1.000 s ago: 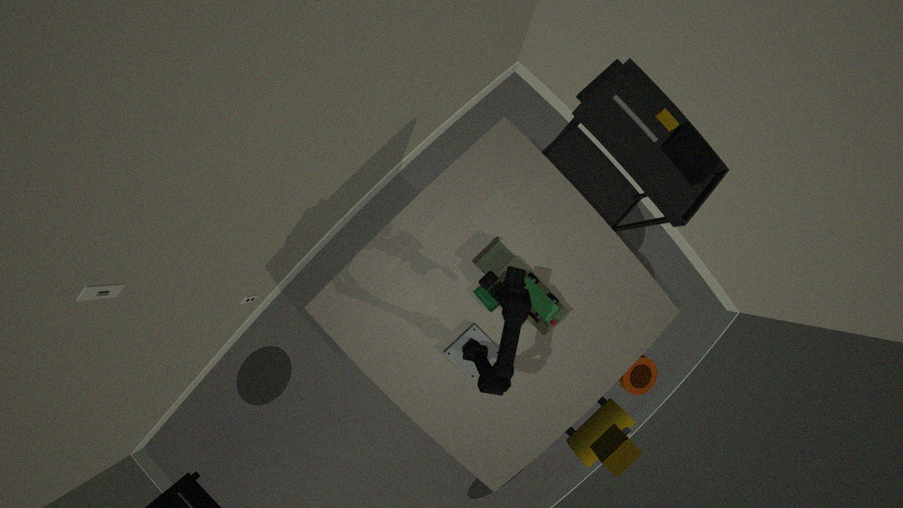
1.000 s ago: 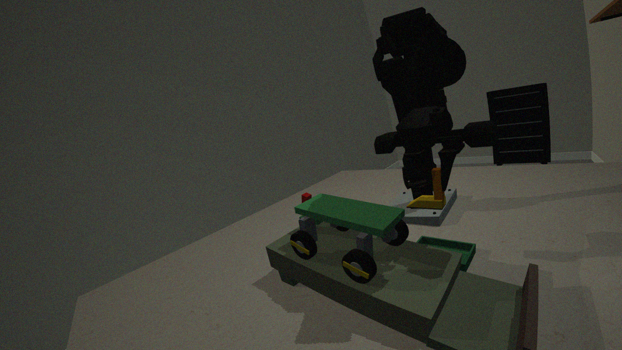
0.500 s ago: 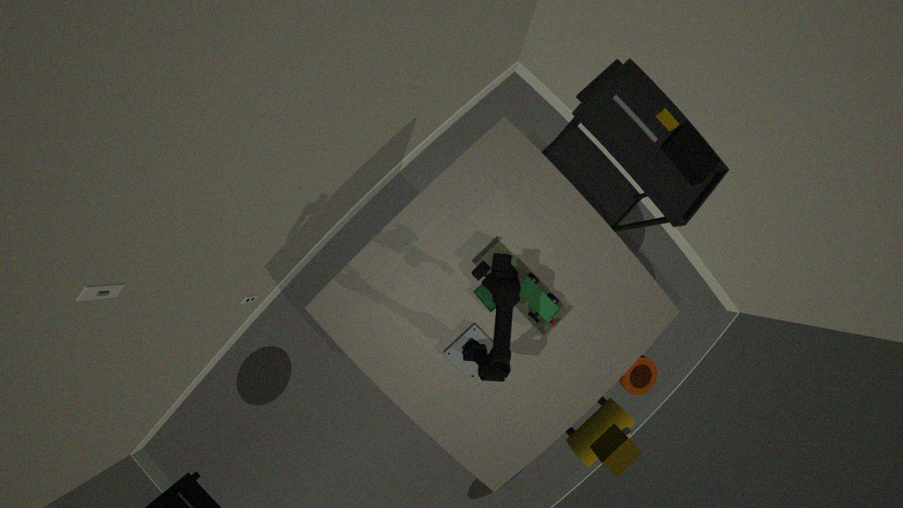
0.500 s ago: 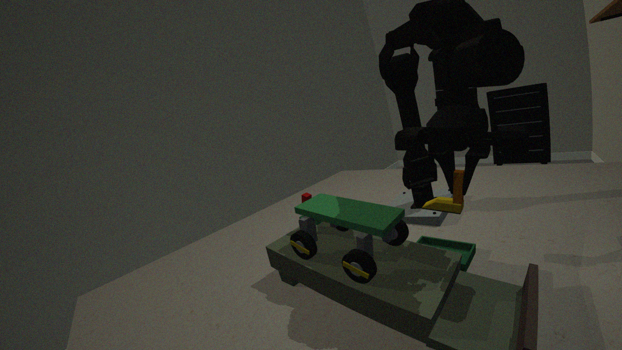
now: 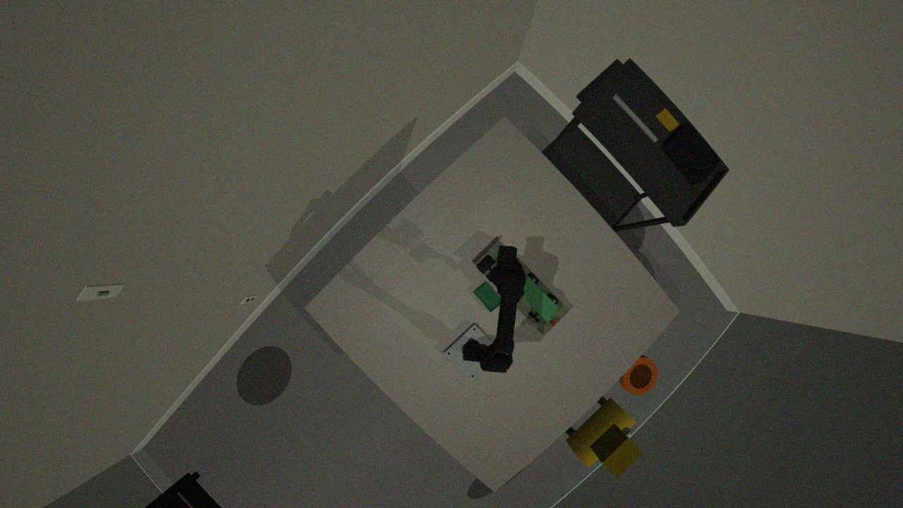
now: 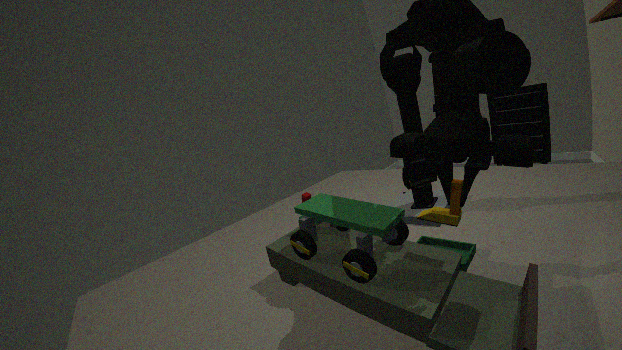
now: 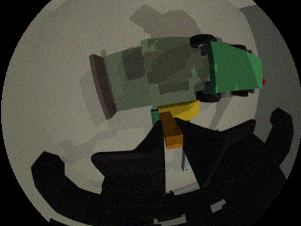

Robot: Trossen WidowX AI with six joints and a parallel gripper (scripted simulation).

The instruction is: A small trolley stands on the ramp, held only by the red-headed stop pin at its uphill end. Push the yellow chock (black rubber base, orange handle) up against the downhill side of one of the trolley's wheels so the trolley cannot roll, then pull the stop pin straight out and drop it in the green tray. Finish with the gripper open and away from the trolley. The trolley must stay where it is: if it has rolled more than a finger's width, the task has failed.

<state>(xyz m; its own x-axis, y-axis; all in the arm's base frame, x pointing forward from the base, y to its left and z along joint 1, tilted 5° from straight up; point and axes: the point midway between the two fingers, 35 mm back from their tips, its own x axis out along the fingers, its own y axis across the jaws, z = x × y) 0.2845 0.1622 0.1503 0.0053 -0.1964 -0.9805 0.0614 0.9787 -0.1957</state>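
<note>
Right now my gripper tip is 280 mm to the left of the red-headed stop pin, 20 mm short of it and 20 mm above it. From my gripper tip the other things lie so: yellow chock 20 mm to the right, 10 mm below; brown stop board 120 mm below, 100 mm to the left, 60 mm ahead; green tray 160 mm below, 80 mm behind, 50 mm to the right.
</note>
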